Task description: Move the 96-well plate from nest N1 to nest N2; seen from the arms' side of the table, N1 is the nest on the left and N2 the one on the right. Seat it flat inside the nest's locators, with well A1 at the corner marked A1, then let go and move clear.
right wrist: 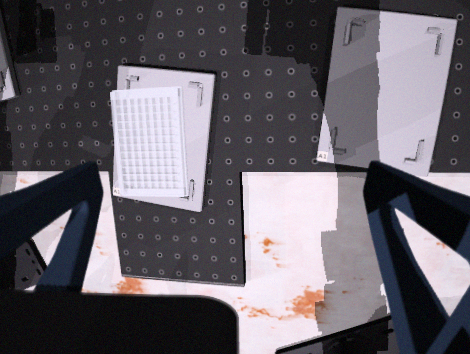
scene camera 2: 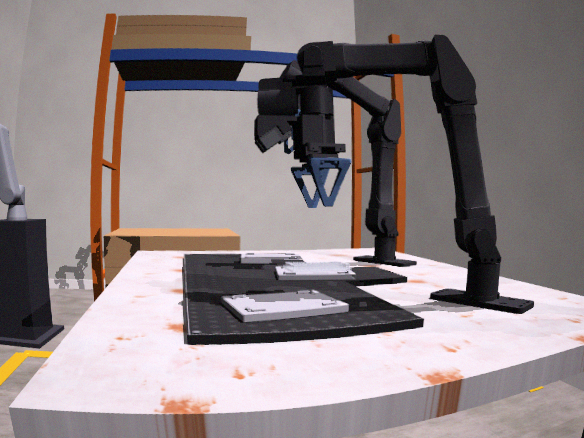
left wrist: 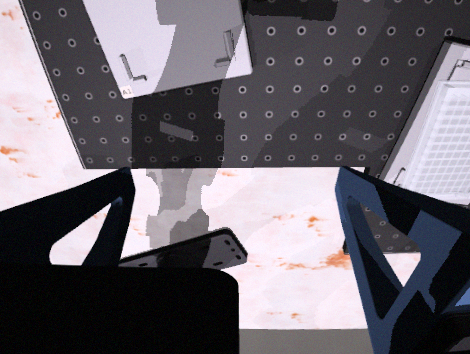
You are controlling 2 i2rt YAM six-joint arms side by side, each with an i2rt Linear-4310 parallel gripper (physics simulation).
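Seen in the pictures: left gripper, between the fingertips: (scene camera 2: 319,207) (left wrist: 234,178); right gripper, between the fingertips: (right wrist: 233,176) (scene camera 2: 290,147); left arm's base, origin of its link: (right wrist: 2,274) (scene camera 2: 480,302) (left wrist: 180,259); right arm's base, origin of its link: (right wrist: 351,351) (scene camera 2: 384,262).
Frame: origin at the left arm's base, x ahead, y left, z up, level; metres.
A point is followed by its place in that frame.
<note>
The 96-well plate (scene camera 2: 317,268) @(z 0.037, x 0.102, y -0.340 m) (left wrist: 452,145) @(z 0.037, x 0.082, y -0.365 m) (right wrist: 148,145) @(z 0.039, x 0.072, y -0.373 m) lies on the middle nest (scene camera 2: 310,277) @(z 0.019, x 0.120, y -0.340 m) (left wrist: 415,122) @(z 0.025, x 0.113, y -0.338 m) (right wrist: 201,130) @(z 0.025, x 0.061, y -0.435 m); whether it is fully seated cannot be told. The plate hides some of that nest's locators. The left nest (scene camera 2: 280,307) @(z 0.025, x 0.337, y -0.147 m) (left wrist: 142,30) @(z 0.025, x 0.287, y -0.150 m) (right wrist: 10,90) @(z 0.025, x 0.227, y -0.213 m) is bare, with an A1 label at its lower left corner in the left wrist view. The right nest (scene camera 2: 270,257) @(z 0.025, x 0.029, y -0.615 m) (right wrist: 405,80) @(z 0.025, x 0.017, y -0.656 m) is bare, with its A1 label at lower left in the right wrist view. My left gripper (scene camera 2: 320,205) @(z 0.166, x 0.216, y -0.205 m) (left wrist: 234,178) @(z 0.166, x 0.216, y -0.205 m) is open and empty, high above the board. My right gripper (right wrist: 233,176) @(z 0.310, x 0.028, y -0.535 m) is open and empty, mostly hidden in the scene view.
A black perforated board (scene camera 2: 210,325) @(z 0.013, x 0.450, y -0.149 m) (left wrist: 295,115) @(z 0.013, x 0.159, y -0.235 m) (right wrist: 175,240) @(z 0.013, x -0.049, y -0.334 m) carries the nests and has a tongue towards the arms. It lies on a stained white table (scene camera 2: 300,370) @(z 0.000, x 0.430, y 0.016 m) (left wrist: 295,200) @(z 0.000, x 0.045, y -0.198 m) (right wrist: 280,215) @(z 0.000, x -0.071, y -0.471 m). In the scene view, the upper parts of the arms overlap. A shelf rack (scene camera 2: 101,150) stands behind.
</note>
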